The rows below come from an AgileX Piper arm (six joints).
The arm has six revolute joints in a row. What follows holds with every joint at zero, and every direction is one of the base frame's.
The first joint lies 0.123 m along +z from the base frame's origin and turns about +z.
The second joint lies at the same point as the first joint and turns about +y.
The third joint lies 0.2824 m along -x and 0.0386 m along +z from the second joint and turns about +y.
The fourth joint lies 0.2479 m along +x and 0.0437 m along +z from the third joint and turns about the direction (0.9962, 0, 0.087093).
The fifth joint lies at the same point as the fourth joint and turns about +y.
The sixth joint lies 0.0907 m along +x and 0.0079 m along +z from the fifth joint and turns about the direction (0.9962, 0, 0.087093).
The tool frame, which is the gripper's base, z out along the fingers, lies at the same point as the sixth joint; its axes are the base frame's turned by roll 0, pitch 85.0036 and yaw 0 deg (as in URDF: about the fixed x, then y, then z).
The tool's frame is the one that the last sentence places.
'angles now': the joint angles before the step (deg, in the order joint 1, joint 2, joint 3, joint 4, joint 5, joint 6). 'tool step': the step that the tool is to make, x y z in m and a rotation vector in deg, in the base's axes. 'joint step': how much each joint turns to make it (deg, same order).
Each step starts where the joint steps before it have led.
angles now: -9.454, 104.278, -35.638, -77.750, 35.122, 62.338
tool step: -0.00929, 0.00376, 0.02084, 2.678, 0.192, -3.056
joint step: -0.001, -5.728, 0.058, 12.603, 1.260, -10.656
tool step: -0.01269, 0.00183, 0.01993, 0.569, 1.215, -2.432
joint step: 0.000, -5.444, 0.344, 8.594, 4.068, -8.136
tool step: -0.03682, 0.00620, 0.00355, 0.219, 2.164, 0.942
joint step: 0.002, -7.048, 7.217, 1.378, 0.746, -2.924
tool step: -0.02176, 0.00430, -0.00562, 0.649, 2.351, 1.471
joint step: 0.001, -2.807, 4.699, 0.172, -0.572, -1.604
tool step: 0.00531, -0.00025, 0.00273, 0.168, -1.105, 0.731
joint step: 0.000, 0.000, -0.974, 0.001, -0.630, -0.516
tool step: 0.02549, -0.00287, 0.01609, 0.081, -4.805, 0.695
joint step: -0.002, 0.517, -5.615, 1.144, -0.690, -1.489
